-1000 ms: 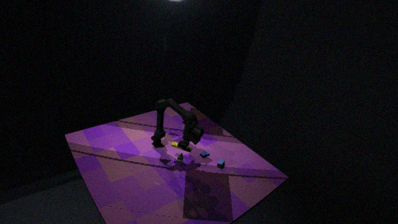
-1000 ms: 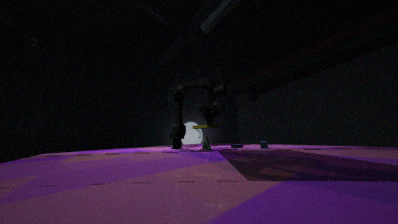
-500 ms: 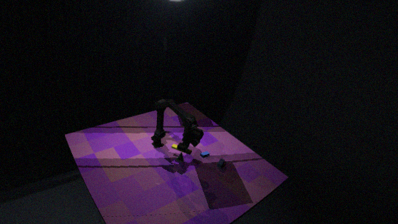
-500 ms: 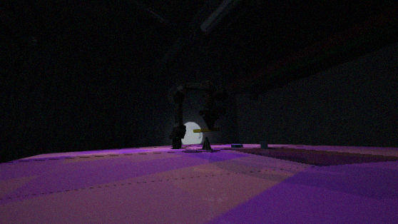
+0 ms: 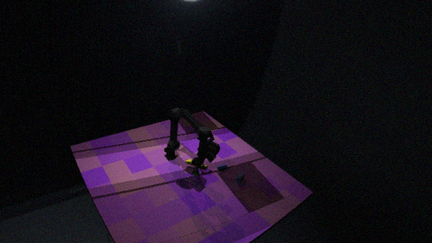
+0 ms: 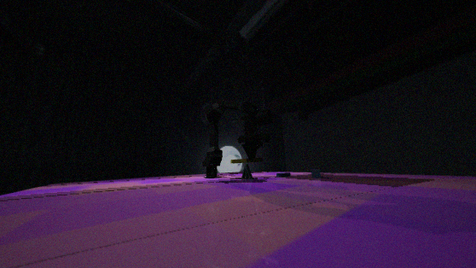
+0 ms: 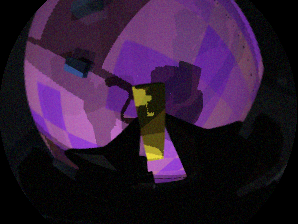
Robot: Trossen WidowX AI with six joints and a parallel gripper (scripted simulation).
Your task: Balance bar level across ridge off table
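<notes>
Now: gripper tip 20 mm past the yellow bar and 10 mm to the left of it. From my gripper tip the other things lie so: ridge (50 mm below, 20 mm behind, 10 mm to the right).
</notes>
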